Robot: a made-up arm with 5 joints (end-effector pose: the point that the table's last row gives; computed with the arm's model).
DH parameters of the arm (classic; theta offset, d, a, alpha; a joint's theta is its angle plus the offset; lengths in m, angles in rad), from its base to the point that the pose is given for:
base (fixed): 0 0 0 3.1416
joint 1: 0 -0.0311 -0.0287 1.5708
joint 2: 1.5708 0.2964 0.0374 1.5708
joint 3: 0 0.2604 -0.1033 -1.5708
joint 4: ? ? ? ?
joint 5: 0.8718 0 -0.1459 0
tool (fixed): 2.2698 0.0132 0 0
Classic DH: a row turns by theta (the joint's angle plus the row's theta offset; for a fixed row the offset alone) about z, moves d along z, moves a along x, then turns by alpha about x.
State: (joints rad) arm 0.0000 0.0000 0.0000 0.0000 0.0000
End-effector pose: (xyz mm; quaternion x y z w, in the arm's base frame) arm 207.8 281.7 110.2 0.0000 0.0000 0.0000 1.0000
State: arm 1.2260 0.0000 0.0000 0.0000 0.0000
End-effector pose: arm 335.3 -100.3 110.2 0.0000 0.0000 -0.5753 0.8179
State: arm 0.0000 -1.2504 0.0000 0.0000 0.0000
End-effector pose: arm -29.3 281.7 280.5 0.0000 -0.5853 0.0000 0.8108
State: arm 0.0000 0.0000 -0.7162 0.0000 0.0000
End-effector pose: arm 207.8 361.8 91.2 -0.3505 0.0000 0.0000 0.9366
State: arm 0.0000 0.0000 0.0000 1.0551 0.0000
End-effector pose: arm 231.4 281.7 124.3 0.0000 0.5034 0.0000 0.8640
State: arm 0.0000 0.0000 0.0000 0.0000 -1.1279
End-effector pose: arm 255.0 133.0 110.2 0.0000 0.0000 -0.5345 0.8452
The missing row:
joint 4: 1.5708 -0.1264 0.1178 -1.5708
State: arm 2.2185 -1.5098 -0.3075 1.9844 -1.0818
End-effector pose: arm 192.2 -27.2 298.1 -0.1477 -0.1813 0.9455 0.2264
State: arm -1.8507 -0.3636 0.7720 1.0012 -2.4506
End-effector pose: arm -9.3 197.4 33.4 -0.4030 0.0853 -0.0331 0.9106
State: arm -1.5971 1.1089 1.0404 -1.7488 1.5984
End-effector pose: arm -387.6 -29.0 -286.2 0.0701 -0.2730 0.8366 0.4697
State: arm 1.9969 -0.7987 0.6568 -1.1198 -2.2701
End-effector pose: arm -41.2 -252.5 53.2 -0.4210 0.7244 0.4322 0.3335
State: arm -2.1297 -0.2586 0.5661 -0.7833 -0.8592
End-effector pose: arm -224.6 132.4 107.7 0.4971 0.2325 0.4359 0.7133
